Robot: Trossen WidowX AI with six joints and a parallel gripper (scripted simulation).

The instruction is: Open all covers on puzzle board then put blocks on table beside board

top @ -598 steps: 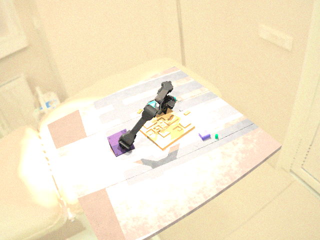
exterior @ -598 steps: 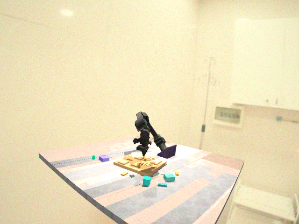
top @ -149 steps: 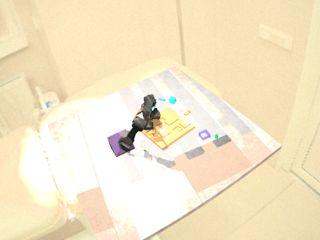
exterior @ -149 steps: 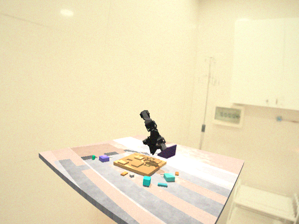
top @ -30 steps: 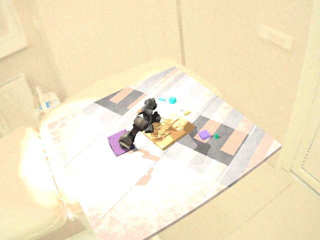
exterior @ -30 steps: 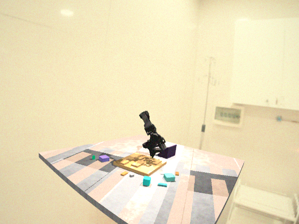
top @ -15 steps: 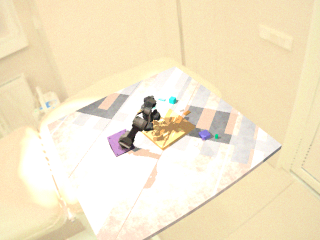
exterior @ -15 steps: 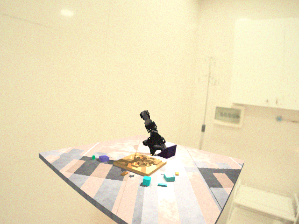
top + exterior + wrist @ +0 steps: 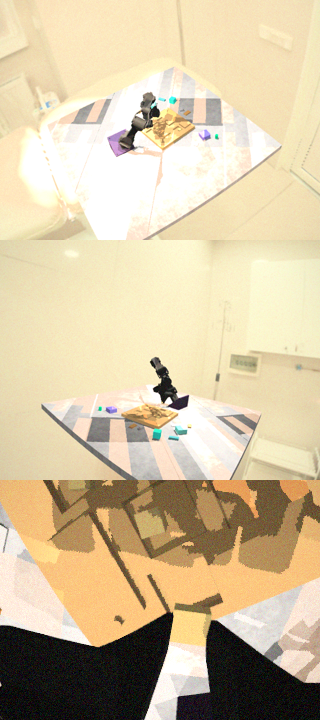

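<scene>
My gripper tip is 27 cm to the right of the teal block, 15 cm short of it and 7 cm above it. Also, from my gripper tip: purple block 30 cm ahead, 23 cm to the right, 7 cm below; cyan cube 31 cm ahead, 22 cm to the left, 6 cm below; small grey piece 31 cm ahead, 9 cm to the left, 7 cm below.
</scene>
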